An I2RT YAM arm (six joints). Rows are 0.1 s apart.
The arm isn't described. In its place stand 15 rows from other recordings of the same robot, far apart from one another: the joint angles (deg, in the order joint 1, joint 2, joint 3, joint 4, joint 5, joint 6), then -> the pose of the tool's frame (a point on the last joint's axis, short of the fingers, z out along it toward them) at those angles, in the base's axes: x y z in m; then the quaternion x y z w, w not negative.
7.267, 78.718, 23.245, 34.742, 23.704, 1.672 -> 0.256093 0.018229 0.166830 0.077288 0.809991 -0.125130 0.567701
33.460, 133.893, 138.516, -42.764, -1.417, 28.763 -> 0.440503 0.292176 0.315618 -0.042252 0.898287 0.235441 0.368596
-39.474, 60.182, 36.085, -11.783, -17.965, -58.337 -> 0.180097 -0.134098 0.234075 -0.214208 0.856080 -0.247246 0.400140
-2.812, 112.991, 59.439, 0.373, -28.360, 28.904 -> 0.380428 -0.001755 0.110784 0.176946 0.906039 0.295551 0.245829
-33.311, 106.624, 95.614, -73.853, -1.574, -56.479 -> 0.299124 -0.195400 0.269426 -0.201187 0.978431 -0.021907 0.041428
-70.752, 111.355, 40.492, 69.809, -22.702, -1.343 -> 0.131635 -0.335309 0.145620 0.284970 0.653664 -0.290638 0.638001
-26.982, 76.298, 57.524, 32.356, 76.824, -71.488 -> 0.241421 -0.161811 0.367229 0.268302 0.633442 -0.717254 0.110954
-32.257, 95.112, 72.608, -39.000, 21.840, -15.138 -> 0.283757 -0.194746 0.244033 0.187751 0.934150 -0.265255 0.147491
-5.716, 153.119, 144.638, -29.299, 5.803, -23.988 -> 0.589815 -0.062655 0.189044 -0.120398 0.888960 -0.156597 0.413197
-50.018, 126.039, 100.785, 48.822, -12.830, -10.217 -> 0.341560 -0.395011 0.320183 0.097404 0.543678 -0.364220 0.749847
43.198, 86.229, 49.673, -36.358, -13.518, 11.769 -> 0.189008 0.188894 0.175383 -0.282808 0.940591 0.171332 0.077159
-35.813, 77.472, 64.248, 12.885, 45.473, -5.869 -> 0.239720 -0.204271 0.372993 0.432213 0.561486 -0.487501 0.510165
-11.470, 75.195, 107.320, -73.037, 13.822, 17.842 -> 0.204280 -0.050128 0.478731 0.276838 0.861004 -0.086367 0.417820
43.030, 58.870, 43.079, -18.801, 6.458, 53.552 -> 0.167671 0.151043 0.268454 0.107129 0.877831 0.313335 0.346061
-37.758, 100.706, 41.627, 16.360, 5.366, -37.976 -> 0.256345 -0.202751 0.119311 0.017030 0.915109 -0.279727 0.289893
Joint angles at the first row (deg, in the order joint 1, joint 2, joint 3, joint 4, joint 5, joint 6):
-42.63, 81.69, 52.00, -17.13, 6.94, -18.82
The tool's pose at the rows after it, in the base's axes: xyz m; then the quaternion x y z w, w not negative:
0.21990 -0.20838 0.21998 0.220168 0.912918 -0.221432 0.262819
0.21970 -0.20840 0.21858 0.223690 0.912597 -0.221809 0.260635
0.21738 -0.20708 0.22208 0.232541 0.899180 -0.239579 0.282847
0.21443 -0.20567 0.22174 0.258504 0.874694 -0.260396 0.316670
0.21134 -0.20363 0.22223 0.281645 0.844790 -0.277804 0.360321
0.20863 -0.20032 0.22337 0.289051 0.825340 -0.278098 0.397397
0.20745 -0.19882 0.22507 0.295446 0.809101 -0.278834 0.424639
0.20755 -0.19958 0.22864 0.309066 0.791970 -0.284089 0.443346
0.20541 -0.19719 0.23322 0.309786 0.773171 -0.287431 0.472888
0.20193 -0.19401 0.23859 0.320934 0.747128 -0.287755 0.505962
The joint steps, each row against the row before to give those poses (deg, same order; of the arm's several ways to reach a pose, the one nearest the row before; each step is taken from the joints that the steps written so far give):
0.00, 2.07, 1.46, -2.90, 0.17, 0.75
0.01, 0.13, -0.16, 0.07, 0.29, 0.34
-0.01, -1.64, -1.62, 3.40, 0.93, 0.83
0.00, -1.66, -3.04, 6.14, 1.55, 2.83
0.00, -1.83, -3.38, 7.29, 0.98, 2.85
0.00, -1.65, -2.54, 5.01, -0.99, 1.77
0.00, -0.91, -1.50, 3.73, -0.50, 1.45
0.00, -0.32, -0.38, 2.52, 0.77, 1.77
0.00, -1.39, -1.45, 3.82, -0.47, 0.88
0.00, -1.73, -1.63, 3.96, 0.02, 2.30

